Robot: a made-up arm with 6 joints.
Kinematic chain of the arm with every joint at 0, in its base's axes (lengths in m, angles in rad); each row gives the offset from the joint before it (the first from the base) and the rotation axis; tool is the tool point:
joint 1: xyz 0 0 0.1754 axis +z
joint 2: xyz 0 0.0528 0 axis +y
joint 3: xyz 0 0 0.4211 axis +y
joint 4: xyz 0 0 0.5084 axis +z
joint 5: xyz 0 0 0 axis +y
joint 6: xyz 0 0 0.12 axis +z
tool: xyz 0 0 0
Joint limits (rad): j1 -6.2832..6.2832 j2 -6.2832..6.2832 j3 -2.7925..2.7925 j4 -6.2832..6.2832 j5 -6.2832..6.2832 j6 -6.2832..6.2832
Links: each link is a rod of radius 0.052 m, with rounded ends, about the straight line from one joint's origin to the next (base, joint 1, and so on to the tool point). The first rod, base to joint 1, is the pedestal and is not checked.
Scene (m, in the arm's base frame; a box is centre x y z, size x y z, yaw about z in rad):
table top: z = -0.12
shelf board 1: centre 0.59 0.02 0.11 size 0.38 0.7 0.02 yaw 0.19
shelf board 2: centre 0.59 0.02 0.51 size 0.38 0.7 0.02 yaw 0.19
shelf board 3: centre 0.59 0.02 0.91 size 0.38 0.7 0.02 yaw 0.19
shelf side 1: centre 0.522 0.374 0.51 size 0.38 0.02 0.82 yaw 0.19
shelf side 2: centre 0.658 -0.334 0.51 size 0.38 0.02 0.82 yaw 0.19
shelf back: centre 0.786 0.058 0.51 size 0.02 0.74 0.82 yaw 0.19
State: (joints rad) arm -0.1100 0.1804 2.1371 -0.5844 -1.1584 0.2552
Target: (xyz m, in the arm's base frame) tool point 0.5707 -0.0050 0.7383
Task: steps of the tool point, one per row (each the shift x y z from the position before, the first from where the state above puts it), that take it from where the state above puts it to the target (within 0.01 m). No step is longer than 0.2 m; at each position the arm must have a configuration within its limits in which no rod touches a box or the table.
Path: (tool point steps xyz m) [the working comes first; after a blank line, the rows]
Joints at the target: -0.1944 0.0163 1.4657 -0.5177 -1.0850 0.2552
Straight joint move there: touches shelf board 2.

1: -0.0960 -0.0369 0.0152
2: -0.1021 -0.0197 0.0004
3: -0.1031 -0.0014 -0.0156
4: 0.0500 -0.0515 0.1344
5: -0.0093 -0.0279 0.1617
6: -0.0674 0.0136 0.1632
7: 0.1052 -0.0071 0.0248
8: 0.1182 0.0201 0.0005
9: 0.1198 0.0530 -0.0253

